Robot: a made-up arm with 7 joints.
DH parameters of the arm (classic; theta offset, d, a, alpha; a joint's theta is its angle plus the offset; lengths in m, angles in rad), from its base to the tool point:
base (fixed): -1.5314 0 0.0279 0
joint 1: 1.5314 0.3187 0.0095 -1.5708
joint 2: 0 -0.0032 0.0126 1.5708
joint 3: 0 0.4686 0.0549 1.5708
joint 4: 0 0.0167 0.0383 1.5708
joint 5: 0 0.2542 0.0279 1.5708
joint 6: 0 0.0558 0.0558 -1.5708
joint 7: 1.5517 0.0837 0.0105 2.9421
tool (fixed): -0.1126 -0.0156 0 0
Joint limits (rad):
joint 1: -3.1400..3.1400
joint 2: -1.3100..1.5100
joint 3: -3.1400..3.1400
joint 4: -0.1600..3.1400
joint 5: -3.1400..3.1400
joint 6: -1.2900..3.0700
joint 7: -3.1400..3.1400
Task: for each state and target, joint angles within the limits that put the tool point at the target. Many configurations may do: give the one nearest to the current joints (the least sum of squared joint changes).
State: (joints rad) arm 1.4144 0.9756 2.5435 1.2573 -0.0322 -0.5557 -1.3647
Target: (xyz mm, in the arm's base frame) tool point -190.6 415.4 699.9
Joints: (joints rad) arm 1.3805 1.3474 2.3131 1.0347 0.0037 -0.5663 -1.3553
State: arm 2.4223 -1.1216 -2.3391 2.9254 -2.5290 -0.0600 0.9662
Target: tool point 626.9 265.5 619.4
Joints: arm 3.1400 -0.9468 -2.0239 2.4553 -2.4520 -0.2065 0.9614
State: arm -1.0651 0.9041 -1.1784 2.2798 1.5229 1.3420 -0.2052
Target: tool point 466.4 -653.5 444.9
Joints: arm -0.6809 1.1565 -1.0338 2.2658 1.4874 1.4521 -0.1956
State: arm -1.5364 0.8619 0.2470 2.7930 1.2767 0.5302 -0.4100
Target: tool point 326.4 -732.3 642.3
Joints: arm -1.2357 0.8710 0.3465 2.3924 1.2341 0.7443 -0.3712
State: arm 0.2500 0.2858 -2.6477 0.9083 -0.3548 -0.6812 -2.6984
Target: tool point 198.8 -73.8 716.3
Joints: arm 0.7327 1.0107 -2.9369 0.5379 -0.4230 -0.7910 -2.6997
